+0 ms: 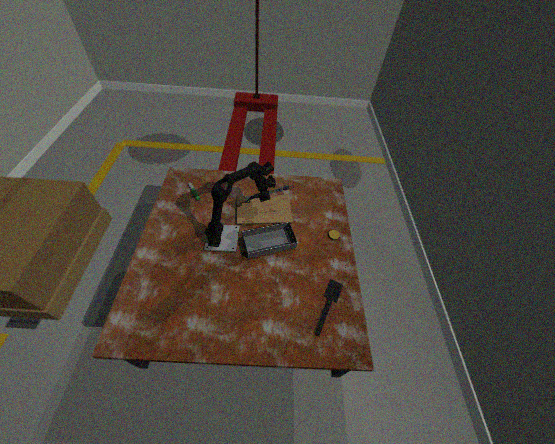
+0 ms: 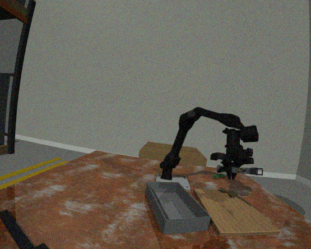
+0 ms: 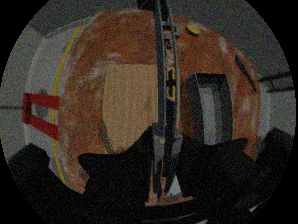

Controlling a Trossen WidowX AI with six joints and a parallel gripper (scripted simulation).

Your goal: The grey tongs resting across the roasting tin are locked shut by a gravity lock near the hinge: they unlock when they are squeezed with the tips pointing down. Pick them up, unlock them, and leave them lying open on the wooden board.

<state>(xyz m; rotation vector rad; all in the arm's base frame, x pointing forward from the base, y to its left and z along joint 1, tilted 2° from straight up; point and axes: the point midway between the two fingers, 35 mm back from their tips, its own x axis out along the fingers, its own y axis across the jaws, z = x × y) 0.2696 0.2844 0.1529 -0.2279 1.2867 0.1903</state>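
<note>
My gripper tip is now 2 cm past the wooden board, 2 cm to the right of it and 14 cm above it. Also, from my gripper tip: yellow disc (45 cm ahead, 12 cm to the right, 14 cm below); grey roasting tin (5 cm ahead, 23 cm to the right, 12 cm below); black spatula (41 cm ahead, 57 cm to the right, 14 cm below).
</note>
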